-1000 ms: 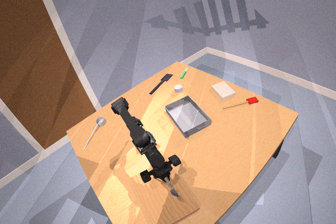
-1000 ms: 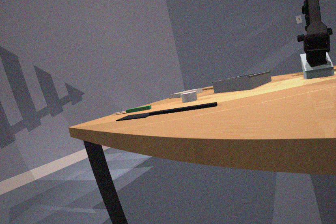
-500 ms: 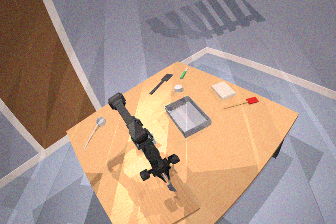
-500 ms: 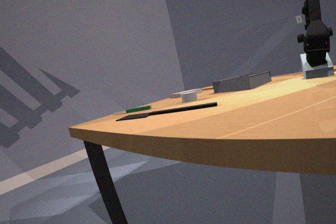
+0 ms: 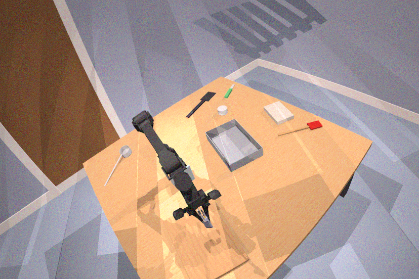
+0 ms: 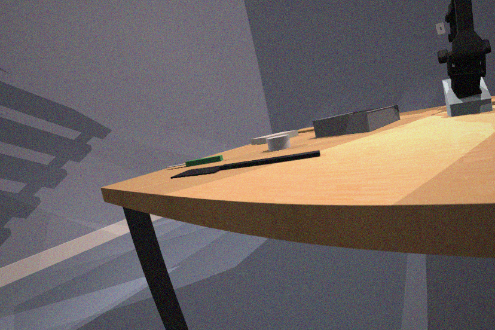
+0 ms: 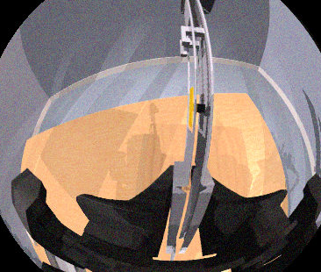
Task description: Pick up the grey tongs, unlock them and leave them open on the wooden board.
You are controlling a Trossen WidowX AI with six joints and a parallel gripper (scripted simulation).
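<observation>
My gripper tip is now 4 cm past the wooden board, 4 cm to the right of it and 15 cm above it. From my gripper tip the other things lie so: white block (83 cm ahead, 29 cm to the left, 15 cm below); then red spatula (80 cm ahead, 7 cm to the left, 16 cm below); then grey roasting tin (45 cm ahead, 33 cm to the left, 13 cm below).
</observation>
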